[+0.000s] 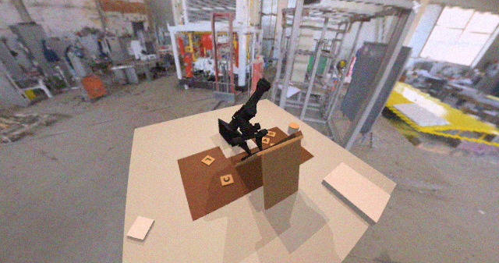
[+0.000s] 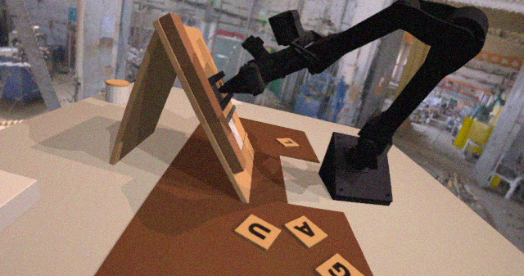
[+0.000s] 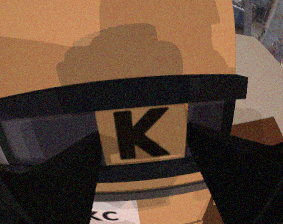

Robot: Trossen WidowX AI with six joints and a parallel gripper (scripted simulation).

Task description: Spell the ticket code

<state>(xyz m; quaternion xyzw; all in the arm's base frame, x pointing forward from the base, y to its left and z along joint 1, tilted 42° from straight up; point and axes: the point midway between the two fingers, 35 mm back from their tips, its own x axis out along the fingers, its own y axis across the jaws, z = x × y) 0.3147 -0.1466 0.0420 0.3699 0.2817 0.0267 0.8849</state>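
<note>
My gripper tip is now 40 mm past the white ticket, 60 mm to the right of it and 80 mm above it. The rest, counted from my gripper tip: brown mat 150 mm behind, 60 mm to the left, 170 mm below; letter tile 90 mm behind, 260 mm to the left, 170 mm below; pale box 410 mm ahead, 350 mm to the left, 150 mm below.
</note>
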